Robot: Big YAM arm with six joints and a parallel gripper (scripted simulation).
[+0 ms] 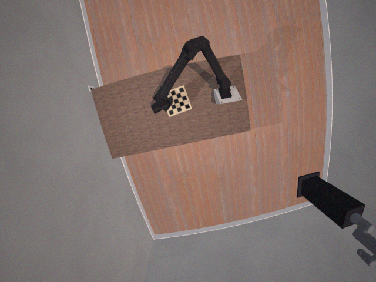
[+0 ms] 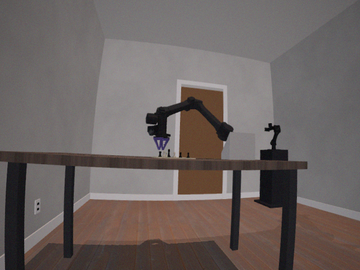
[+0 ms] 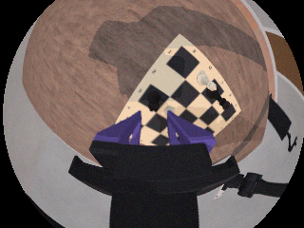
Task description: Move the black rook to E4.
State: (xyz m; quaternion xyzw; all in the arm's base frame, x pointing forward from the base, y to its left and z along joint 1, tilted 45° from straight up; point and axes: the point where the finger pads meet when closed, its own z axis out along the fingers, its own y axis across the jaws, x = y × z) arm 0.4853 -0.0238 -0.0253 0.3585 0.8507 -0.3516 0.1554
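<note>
Right now my hand is 3 cm above the black piece. Round my hand: chessboard: 7 cm behind, 5 cm below, 1 cm to the right; white piece: 8 cm to the right, 3 cm below, 3 cm behind.
</note>
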